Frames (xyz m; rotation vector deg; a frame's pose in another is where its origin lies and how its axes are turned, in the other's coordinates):
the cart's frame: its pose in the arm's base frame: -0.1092 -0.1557 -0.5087 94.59 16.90 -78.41
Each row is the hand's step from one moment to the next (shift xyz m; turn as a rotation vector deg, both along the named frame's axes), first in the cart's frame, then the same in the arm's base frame.
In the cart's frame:
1: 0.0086 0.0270 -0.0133 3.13 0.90 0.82
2: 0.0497 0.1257 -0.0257 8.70 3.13 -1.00
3: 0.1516 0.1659 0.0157 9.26 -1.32 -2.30
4: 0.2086 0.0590 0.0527 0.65 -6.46 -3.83
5: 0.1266 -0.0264 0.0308 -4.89 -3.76 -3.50
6: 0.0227 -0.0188 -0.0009 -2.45 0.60 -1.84
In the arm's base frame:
1: 0.0300 -0.0072 0.0052 1.18 -2.24 -2.21
2: 0.1199 -0.0650 0.0179 5.81 -4.04 -6.03
3: 0.1565 -0.1549 -0.0475 3.78 -0.89 -8.81
4: 0.0793 -0.1472 -0.1477 -1.76 6.13 -4.02
5: 0.0062 -0.0554 -0.1207 -2.04 6.45 2.13
6: -0.0044 0.0024 -0.0291 0.74 1.98 2.30

